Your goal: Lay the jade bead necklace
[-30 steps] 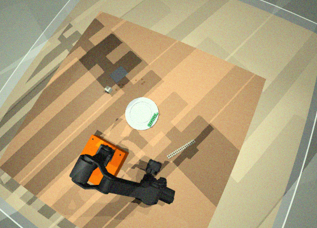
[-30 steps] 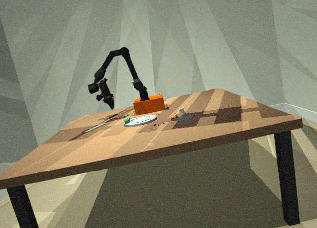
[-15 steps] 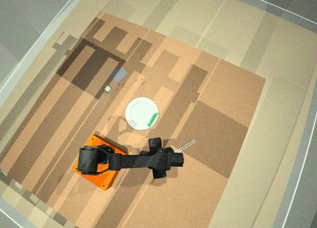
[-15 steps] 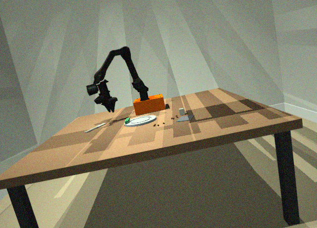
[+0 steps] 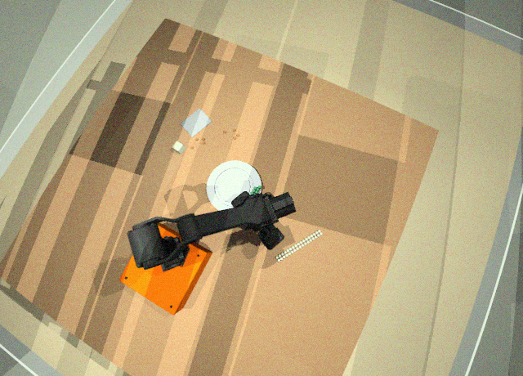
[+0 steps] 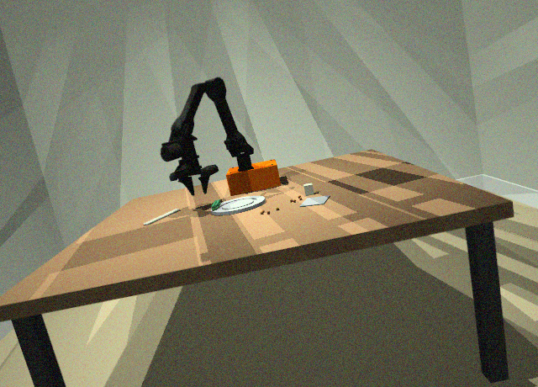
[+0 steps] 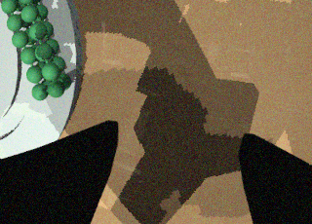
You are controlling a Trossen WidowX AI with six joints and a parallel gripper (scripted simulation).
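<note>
The round bead board is 90 mm ahead of my gripper tip, 130 mm to the left of it and 50 mm below it. From my gripper tip the other things lie so: grey flat plate: 280 mm ahead, 380 mm to the left, 60 mm below; then small white cube: 160 mm ahead, 390 mm to the left, 40 mm below.
</note>
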